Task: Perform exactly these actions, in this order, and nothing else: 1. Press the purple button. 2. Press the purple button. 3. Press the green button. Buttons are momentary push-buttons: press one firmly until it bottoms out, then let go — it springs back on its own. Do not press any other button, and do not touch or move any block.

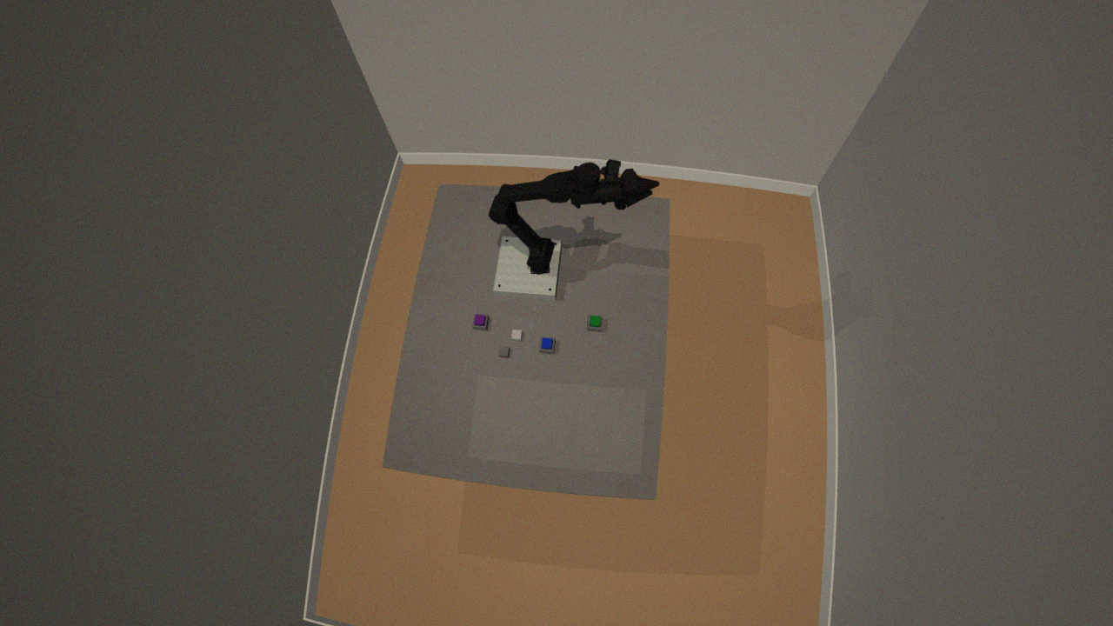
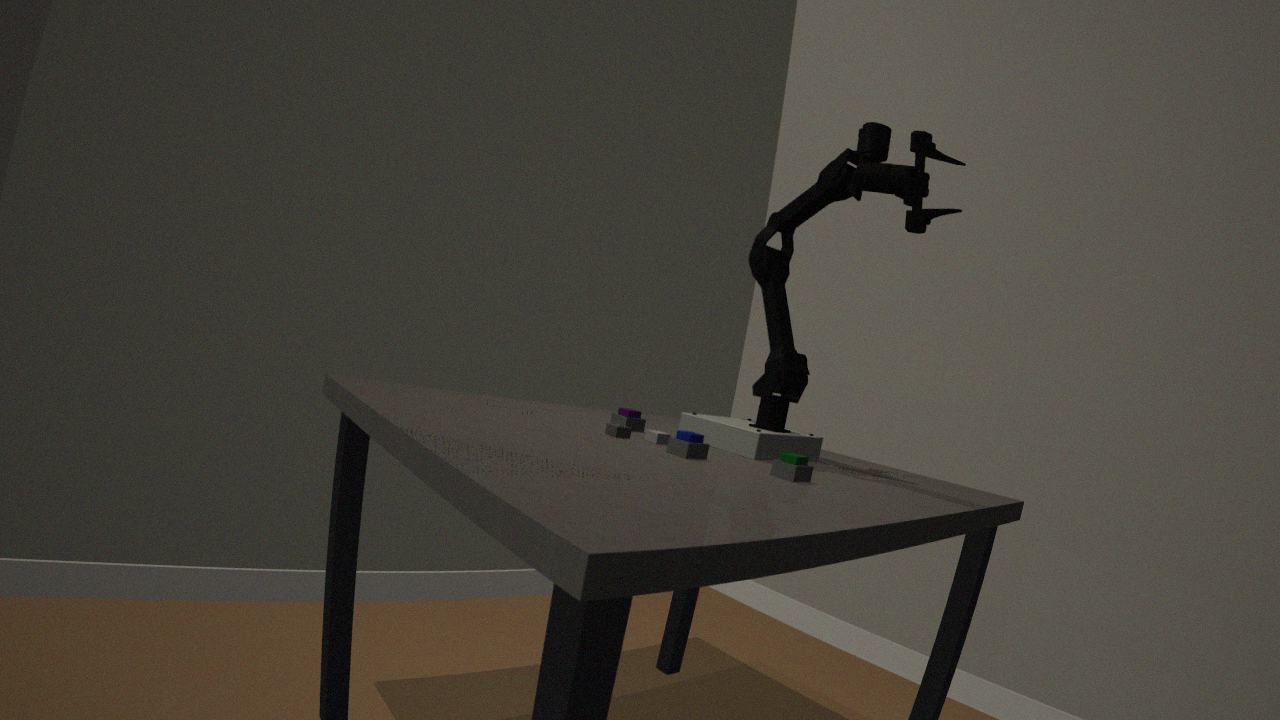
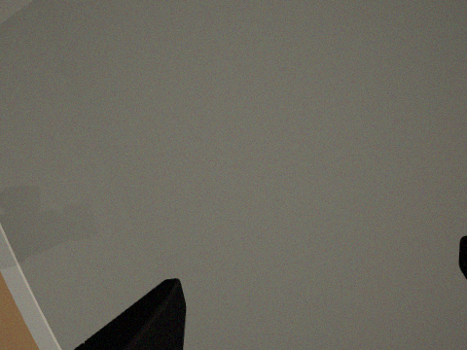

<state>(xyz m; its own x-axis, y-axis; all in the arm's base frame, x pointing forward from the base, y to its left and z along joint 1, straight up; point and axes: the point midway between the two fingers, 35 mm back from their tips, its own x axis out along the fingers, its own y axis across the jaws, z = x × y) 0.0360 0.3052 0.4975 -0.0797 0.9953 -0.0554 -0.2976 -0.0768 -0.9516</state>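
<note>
My gripper tip is 150 mm short of the purple button, 550 mm to the left of it and 520 mm above it. Also, from my gripper tip: white block (200 mm ahead, 420 mm to the right, 540 mm below); blue button (240 mm ahead, 320 mm to the right, 520 mm below); green button (170 mm ahead, 160 mm to the right, 520 mm below).
</note>
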